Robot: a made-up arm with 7 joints. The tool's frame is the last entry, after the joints. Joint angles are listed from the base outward.
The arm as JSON. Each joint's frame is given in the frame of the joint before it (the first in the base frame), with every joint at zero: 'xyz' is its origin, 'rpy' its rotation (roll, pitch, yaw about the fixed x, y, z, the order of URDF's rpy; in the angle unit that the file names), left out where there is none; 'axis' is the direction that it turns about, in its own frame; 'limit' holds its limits. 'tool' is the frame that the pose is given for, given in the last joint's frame.
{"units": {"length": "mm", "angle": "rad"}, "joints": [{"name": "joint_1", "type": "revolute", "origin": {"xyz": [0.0, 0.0, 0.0], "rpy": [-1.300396, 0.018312, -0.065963]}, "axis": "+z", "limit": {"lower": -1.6, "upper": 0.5}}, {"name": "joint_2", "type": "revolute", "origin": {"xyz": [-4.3, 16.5, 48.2], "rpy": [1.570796, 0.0, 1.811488]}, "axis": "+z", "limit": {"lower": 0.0, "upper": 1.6}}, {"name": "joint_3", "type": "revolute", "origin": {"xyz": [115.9, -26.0, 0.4], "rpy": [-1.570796, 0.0, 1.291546]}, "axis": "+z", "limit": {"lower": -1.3, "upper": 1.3}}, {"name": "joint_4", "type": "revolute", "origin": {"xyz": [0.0, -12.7, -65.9], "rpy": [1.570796, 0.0, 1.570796]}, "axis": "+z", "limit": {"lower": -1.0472, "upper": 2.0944}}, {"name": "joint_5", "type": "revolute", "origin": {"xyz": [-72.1, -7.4, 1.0], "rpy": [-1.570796, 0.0, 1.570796]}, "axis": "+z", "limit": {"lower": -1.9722, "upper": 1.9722}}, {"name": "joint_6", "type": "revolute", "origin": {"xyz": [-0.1, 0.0, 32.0], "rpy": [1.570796, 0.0, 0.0]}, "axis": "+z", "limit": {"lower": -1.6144, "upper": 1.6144}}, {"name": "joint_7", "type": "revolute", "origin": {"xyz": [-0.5, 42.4, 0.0], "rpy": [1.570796, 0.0, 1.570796]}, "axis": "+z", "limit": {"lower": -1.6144, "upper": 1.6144}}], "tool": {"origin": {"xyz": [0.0, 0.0, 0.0]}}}
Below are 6 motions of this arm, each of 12 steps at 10 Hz.
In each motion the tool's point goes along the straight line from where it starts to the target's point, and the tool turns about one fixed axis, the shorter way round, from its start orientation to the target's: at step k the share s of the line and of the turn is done. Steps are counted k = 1, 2, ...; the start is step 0. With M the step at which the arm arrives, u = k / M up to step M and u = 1 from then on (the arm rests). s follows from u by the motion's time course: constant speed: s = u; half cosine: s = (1 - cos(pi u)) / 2; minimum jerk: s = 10 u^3 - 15 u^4 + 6 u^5.
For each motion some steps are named. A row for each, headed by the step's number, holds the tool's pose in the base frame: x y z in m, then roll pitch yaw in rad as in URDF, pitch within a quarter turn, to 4 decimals.
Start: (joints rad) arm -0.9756 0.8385 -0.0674 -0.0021 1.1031 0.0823 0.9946
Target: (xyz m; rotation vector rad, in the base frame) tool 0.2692 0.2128 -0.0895 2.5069 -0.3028 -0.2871
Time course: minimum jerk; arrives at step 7
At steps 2, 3, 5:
2: 0.2519 0.1482 -0.0045 2.9764 -1.1285 -1.3448
3: 0.2564 0.1650 -0.0267 2.6075 -0.8403 -0.8577
5: 0.2663 0.2019 -0.0751 2.4833 -0.0882 -0.3987

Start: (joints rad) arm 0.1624 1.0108 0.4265 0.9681 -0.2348 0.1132 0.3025
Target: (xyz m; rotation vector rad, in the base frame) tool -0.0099 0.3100 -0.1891 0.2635 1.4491 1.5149
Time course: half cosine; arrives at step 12
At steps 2, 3, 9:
2: 0.0035 0.3383 -0.1510 1.1620 0.2206 1.4746
3: 0.0024 0.3359 -0.1543 1.1639 0.2438 1.5295
9: -0.0078 0.3144 -0.1831 1.2412 0.4355 2.0420

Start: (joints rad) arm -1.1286 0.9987 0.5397 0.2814 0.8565 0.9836 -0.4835
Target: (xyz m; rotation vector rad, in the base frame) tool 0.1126 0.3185 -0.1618 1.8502 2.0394 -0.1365
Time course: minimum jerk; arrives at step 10
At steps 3, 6, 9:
3: 0.1759 0.2752 0.0216 0.9526 0.1400 1.0752
6: 0.1366 0.3021 -0.0922 2.1657 0.4102 1.3740
9: 0.1132 0.3181 -0.1599 2.9272 0.3526 1.6278

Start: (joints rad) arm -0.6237 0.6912 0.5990 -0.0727 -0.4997 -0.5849 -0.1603
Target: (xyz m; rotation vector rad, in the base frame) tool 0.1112 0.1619 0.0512 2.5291 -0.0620 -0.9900
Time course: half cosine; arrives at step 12
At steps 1, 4, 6, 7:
1: 0.1689 0.2064 -0.0151 0.5489 -1.2885 -0.2324
4: 0.1552 0.1959 0.0006 1.4077 -0.8342 -0.8497
6: 0.1405 0.1845 0.0175 1.7370 -0.2685 -0.8563
7: 0.1329 0.1787 0.0262 1.8936 0.0175 -0.7882

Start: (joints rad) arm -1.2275 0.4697 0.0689 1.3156 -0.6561 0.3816 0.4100
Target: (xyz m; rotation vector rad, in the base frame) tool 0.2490 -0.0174 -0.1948 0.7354 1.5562 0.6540
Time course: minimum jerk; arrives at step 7
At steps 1, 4, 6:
1: 0.3051 0.1263 -0.1337 -0.0351 0.7360 0.6057
4: 0.2701 0.0367 -0.1718 1.0966 0.8670 1.3073
6: 0.2503 -0.0140 -0.1933 1.6772 0.7029 1.6396

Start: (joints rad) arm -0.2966 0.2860 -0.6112 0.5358 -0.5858 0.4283 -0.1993
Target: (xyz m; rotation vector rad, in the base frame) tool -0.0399 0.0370 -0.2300 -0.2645 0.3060 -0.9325
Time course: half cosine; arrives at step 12
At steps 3, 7, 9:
3: 0.0888 0.0474 -0.2774 -0.6339 0.8229 -1.0067
7: 0.0160 0.0415 -0.2506 -0.4666 0.4391 -0.9600
9: -0.0178 0.0388 -0.2381 -0.4038 0.2601 -0.9632

